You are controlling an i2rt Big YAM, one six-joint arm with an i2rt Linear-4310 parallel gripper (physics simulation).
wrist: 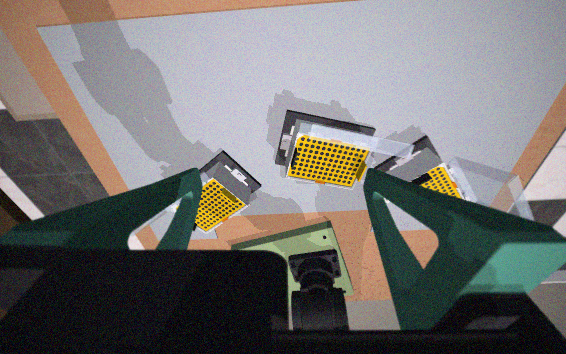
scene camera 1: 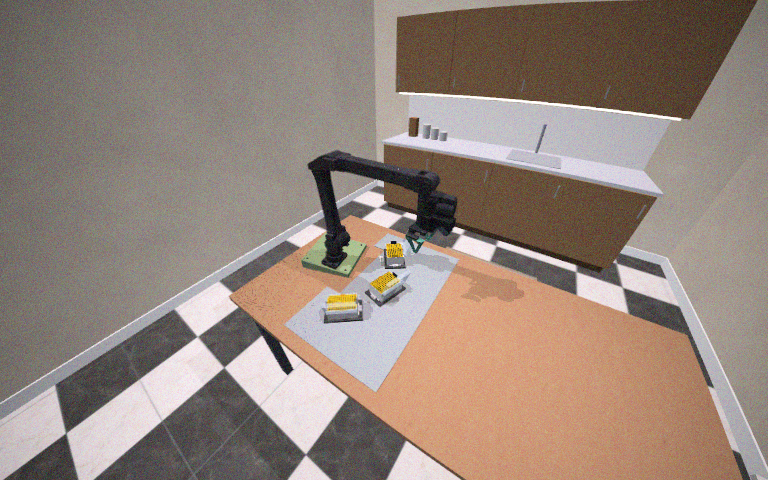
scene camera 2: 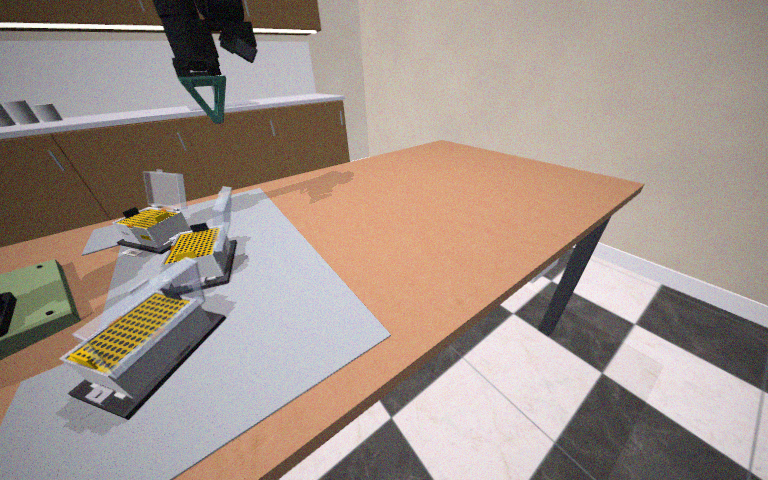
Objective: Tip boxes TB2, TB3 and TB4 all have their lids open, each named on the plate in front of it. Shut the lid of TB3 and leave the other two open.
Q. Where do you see a clear lid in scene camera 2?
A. At 221, 214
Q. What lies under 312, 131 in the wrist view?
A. A clear lid.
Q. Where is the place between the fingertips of the gripper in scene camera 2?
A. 217, 120
